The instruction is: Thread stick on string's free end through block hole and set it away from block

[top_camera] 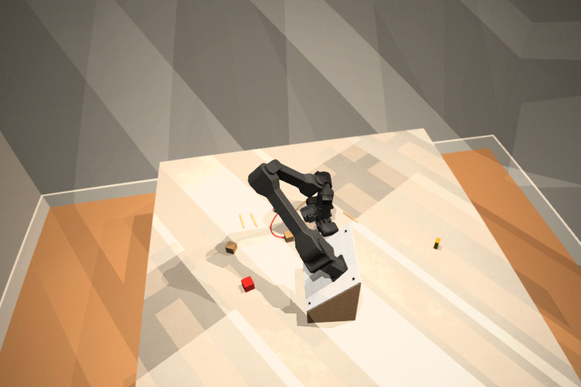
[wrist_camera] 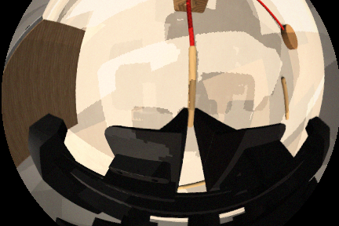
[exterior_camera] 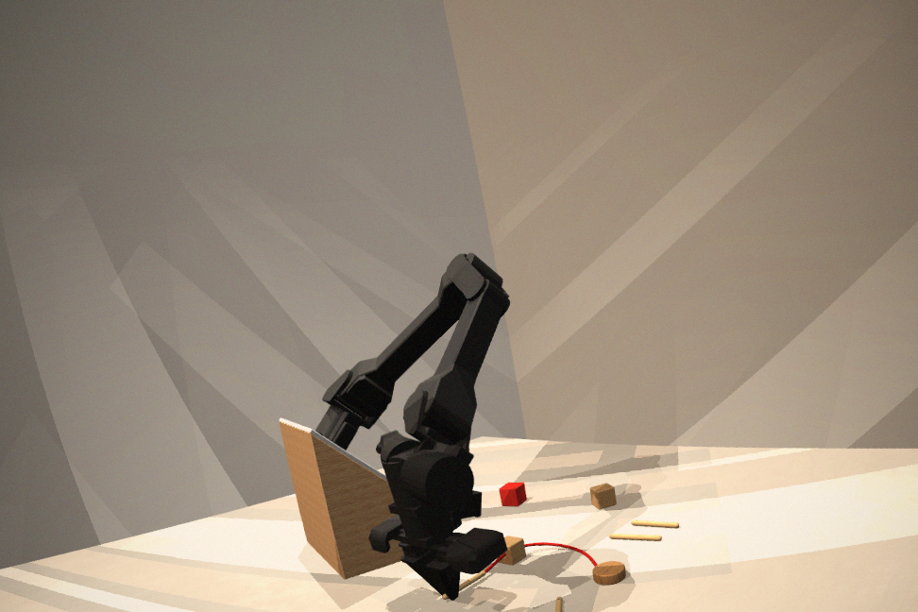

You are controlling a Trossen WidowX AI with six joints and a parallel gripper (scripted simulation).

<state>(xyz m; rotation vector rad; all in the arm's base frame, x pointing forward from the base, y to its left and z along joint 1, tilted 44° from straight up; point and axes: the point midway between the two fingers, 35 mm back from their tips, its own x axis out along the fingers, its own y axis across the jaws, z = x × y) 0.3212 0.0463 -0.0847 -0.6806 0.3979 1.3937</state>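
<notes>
Right now my gripper tip is 40 mm to the right of the thin wooden stick and 10 mm below it. From my gripper tip the other things lie so: plain wooden cube: 340 mm to the left, 20 mm behind, 20 mm above; then round wooden button: 150 mm ahead, 130 mm to the left, 10 mm above; then small red piece: 140 mm ahead, 60 mm to the right, 10 mm above.
</notes>
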